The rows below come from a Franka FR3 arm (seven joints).
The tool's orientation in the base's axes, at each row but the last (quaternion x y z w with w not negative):
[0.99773, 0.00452, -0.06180, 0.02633]
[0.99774, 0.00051, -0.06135, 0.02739]
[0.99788, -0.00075, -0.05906, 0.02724]
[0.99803, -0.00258, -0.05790, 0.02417]
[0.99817, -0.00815, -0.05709, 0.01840]
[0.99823, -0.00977, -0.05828, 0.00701]
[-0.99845, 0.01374, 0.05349, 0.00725]
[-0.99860, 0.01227, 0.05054, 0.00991]
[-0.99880, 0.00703, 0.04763, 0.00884]
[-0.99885, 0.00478, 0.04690, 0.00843]
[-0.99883, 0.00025, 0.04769, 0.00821]
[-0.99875, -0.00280, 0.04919, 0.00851]
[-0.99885, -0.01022, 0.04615, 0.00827]
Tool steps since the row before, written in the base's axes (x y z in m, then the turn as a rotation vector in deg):
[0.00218, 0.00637, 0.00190, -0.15, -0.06, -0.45]
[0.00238, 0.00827, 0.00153, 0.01, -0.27, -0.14]
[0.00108, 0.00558, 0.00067, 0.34, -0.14, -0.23]
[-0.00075, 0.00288, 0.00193, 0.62, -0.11, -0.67]
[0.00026, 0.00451, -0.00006, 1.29, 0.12, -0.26]
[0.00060, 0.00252, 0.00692, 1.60, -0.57, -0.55]
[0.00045, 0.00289, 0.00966, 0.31, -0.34, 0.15]
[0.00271, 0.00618, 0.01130, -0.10, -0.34, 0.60]
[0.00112, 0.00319, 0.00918, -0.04, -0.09, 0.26]
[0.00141, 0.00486, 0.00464, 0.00, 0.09, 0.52]
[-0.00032, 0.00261, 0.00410, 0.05, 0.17, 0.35]
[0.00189, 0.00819, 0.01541, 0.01, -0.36, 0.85]
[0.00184, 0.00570, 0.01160, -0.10, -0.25, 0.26]
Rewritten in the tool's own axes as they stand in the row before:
[0.00197, -0.00624, -0.00249, -0.09, 0.03, 0.47]
[0.00216, -0.00816, -0.00226, 0.03, 0.26, 0.15]
[0.00097, -0.00553, -0.00109, 0.37, 0.13, 0.20]
[-0.00099, -0.00278, -0.00197, 0.69, 0.08, 0.60]
[0.00018, -0.00451, -0.00013, 1.31, -0.15, 0.11]
[-0.00026, -0.00243, -0.00697, 1.66, 0.53, 0.37]
[-0.00066, -0.00303, -0.00961, 0.30, 0.33, -0.19]
[0.00141, -0.00646, -0.01138, -0.15, 0.33, -0.59]
[0.00020, -0.00336, -0.00918, -0.06, 0.09, -0.26]
[0.00093, -0.00495, -0.00467, -0.05, -0.10, -0.52]
[-0.00071, -0.00268, -0.00401, 0.02, -0.18, -0.35]
[0.00042, -0.00845, -0.01538, -0.08, 0.35, -0.85]
[0.00089, -0.00586, -0.01163, -0.13, 0.24, -0.25]

